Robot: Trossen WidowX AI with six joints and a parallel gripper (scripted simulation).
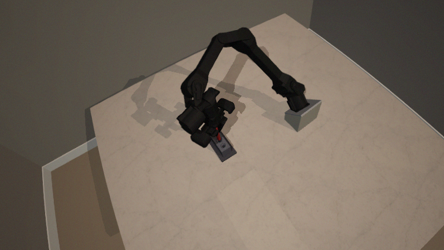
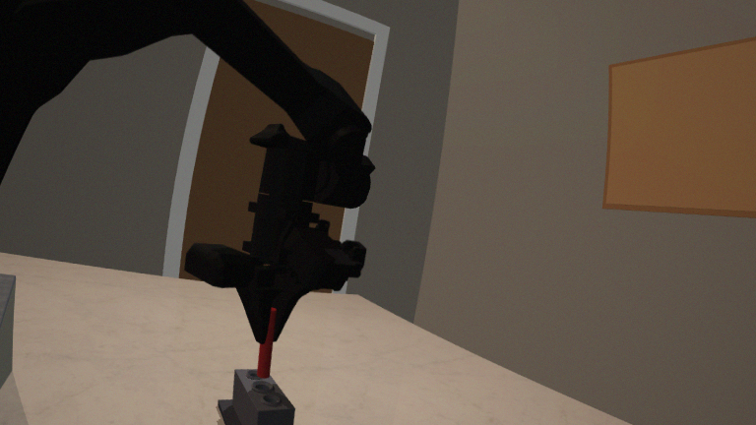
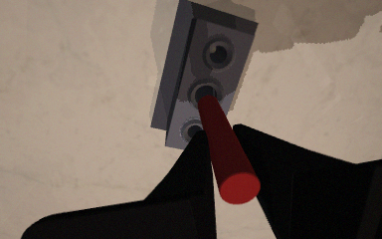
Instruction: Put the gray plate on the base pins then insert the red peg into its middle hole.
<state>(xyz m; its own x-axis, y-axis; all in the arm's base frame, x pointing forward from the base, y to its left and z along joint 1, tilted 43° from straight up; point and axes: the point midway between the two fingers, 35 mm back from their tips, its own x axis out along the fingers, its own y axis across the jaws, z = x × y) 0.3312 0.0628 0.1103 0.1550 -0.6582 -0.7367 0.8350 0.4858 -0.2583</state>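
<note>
The red peg lies right at my gripper tip. Also, from my gripper tip: dark base 11 cm below; gray plate 7 cm below.
</note>
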